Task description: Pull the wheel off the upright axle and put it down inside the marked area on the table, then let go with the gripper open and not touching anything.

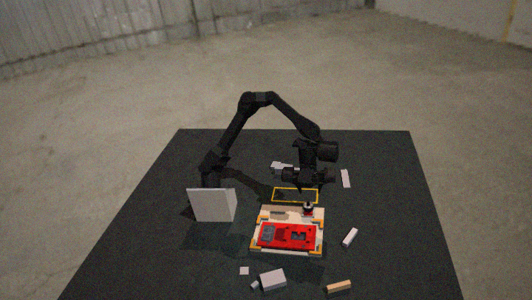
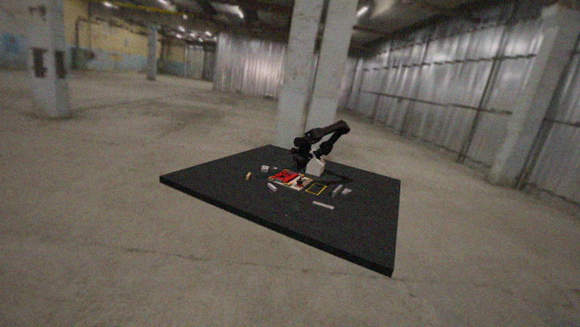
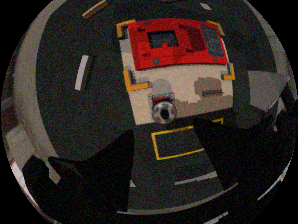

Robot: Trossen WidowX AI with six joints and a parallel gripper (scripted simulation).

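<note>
My gripper tip is now 10 mm past the wheel, 10 mm to the right of it and 80 mm above it. Also, from my gripper tip: tan block: 140 mm ahead, 290 mm to the right, 100 mm below.
</note>
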